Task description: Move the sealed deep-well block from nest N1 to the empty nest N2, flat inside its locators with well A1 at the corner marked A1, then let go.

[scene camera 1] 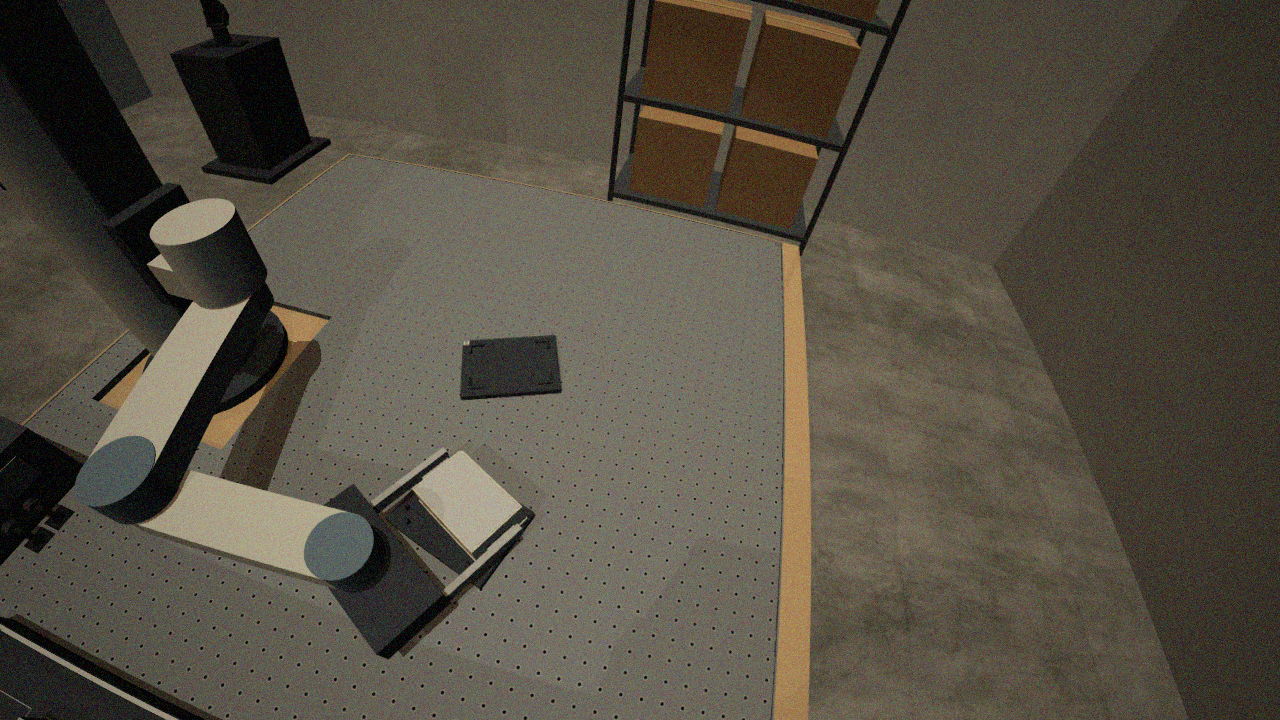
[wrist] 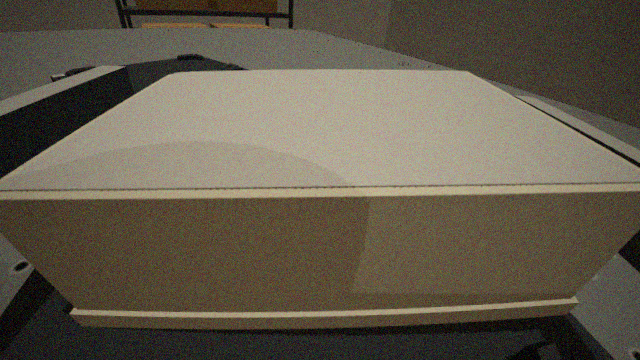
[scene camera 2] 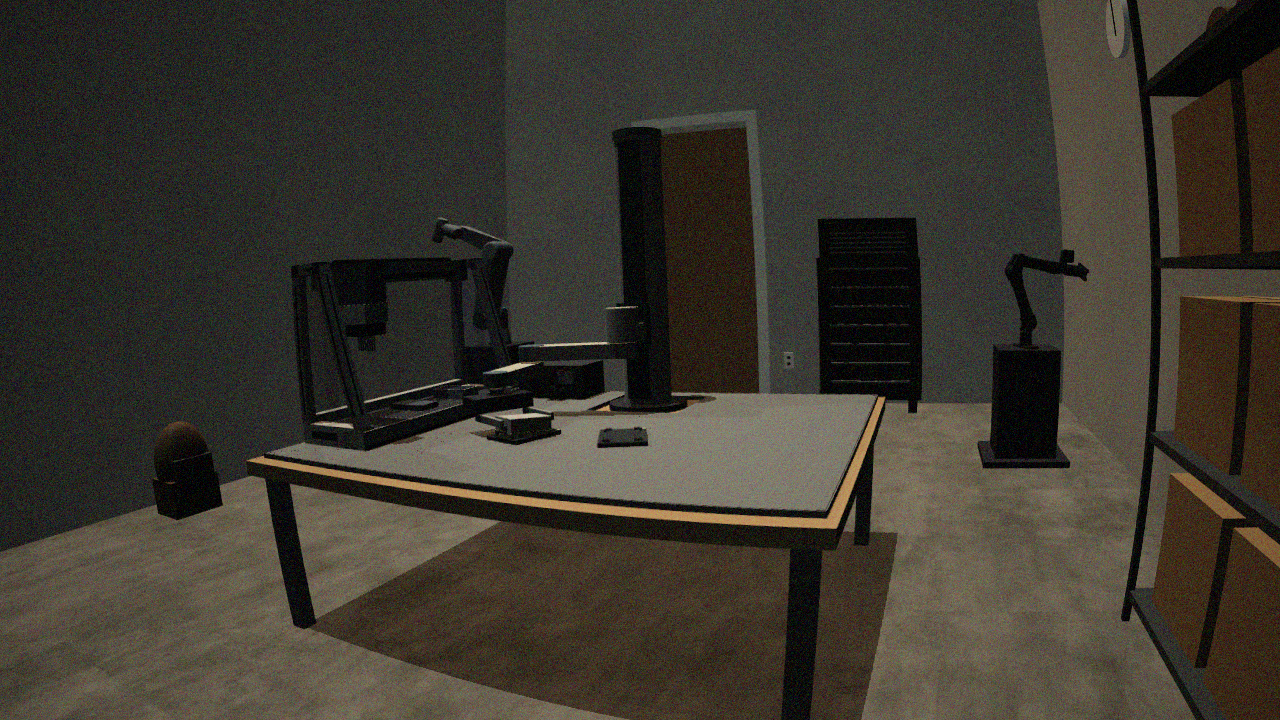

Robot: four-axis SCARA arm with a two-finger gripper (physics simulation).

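Seen in the pictures: gripper, fingertip midpoint: (scene camera 1: 481,489) (wrist: 324,104) (scene camera 2: 527,420); arm's base, link origin: (scene camera 2: 648,407).
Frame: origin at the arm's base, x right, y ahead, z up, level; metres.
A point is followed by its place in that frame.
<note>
The sealed deep-well block (scene camera 1: 469,501) @(z 0.073, x 0.125, y 0.572 m) (scene camera 2: 523,423) @(z 0.061, x 0.096, y 0.607 m) (wrist: 320,125) @(z 0.071, x 0.134, y 0.556 m), pale with a flat top, sits level in the dark nest N1 (scene camera 1: 435,534) @(z 0.025, x 0.165, y 0.531 m) (wrist: 300,345) @(z 0.025, x 0.159, y 0.541 m). My gripper (scene camera 1: 487,483) @(z 0.063, x 0.101, y 0.577 m) (wrist: 324,104) @(z 0.063, x 0.101, y 0.577 m) is shut on the block, one finger along each of two opposite sides; the finger pads are hidden beside it in the wrist view. The dark nest N2 (scene camera 1: 510,367) @(z 0.025, x -0.132, y 0.524 m) (scene camera 2: 622,437) @(z 0.025, x -0.150, y 0.546 m) (wrist: 195,63) @(z 0.025, x -0.176, y 0.561 m) lies empty and apart from the block, with raised corner locators and a small white mark at one corner in scene camera 1. Well A1 cannot be made out on the block.
The arm's dark column (scene camera 2: 642,259) @(z 0.469, x -0.032, y 0.077 m) stands at the back of the perforated table (scene camera 1: 626,483) @(z 0.013, x 0.014, y 0.759 m). A dark gantry frame (scene camera 2: 304,349) @(z 0.280, x 0.665, y 0.850 m) stands at the table's left in scene camera 2. A shelf rack (scene camera 1: 617,134) (scene camera 2: 1151,205) with brown boxes stands beyond the table.
</note>
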